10 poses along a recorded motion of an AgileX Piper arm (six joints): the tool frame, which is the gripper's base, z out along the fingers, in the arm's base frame.
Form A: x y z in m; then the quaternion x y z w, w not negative.
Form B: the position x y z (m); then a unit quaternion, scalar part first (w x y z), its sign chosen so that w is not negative. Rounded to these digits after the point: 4 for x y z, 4 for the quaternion.
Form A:
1: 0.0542, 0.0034, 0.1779, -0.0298, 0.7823, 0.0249, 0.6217
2: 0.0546, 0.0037, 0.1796, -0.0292, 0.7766, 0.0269, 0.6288
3: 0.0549, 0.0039, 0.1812, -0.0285, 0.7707, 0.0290, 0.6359
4: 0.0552, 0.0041, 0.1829, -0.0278, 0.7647, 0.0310, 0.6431
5: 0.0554, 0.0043, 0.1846, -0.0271, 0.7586, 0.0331, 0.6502
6: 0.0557, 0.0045, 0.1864, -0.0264, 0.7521, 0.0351, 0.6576
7: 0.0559, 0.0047, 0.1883, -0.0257, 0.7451, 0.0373, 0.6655
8: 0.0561, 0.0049, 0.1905, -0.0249, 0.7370, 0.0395, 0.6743
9: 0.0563, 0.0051, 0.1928, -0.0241, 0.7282, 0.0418, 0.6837
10: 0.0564, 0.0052, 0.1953, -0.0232, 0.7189, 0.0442, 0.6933
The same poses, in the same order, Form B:
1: 0.0542, 0.0034, 0.1779, 0.6217, -0.0298, 0.7823, 0.0249
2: 0.0546, 0.0037, 0.1796, 0.6288, -0.0292, 0.7766, 0.0269
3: 0.0549, 0.0039, 0.1812, 0.6359, -0.0285, 0.7707, 0.0290
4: 0.0552, 0.0041, 0.1829, 0.6431, -0.0278, 0.7647, 0.0310
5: 0.0554, 0.0043, 0.1846, 0.6502, -0.0271, 0.7586, 0.0331
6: 0.0557, 0.0045, 0.1864, 0.6576, -0.0264, 0.7521, 0.0351
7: 0.0559, 0.0047, 0.1883, 0.6655, -0.0257, 0.7451, 0.0373
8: 0.0561, 0.0049, 0.1905, 0.6743, -0.0249, 0.7370, 0.0395
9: 0.0563, 0.0051, 0.1928, 0.6837, -0.0241, 0.7282, 0.0418
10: 0.0564, 0.0052, 0.1953, 0.6933, -0.0232, 0.7189, 0.0442
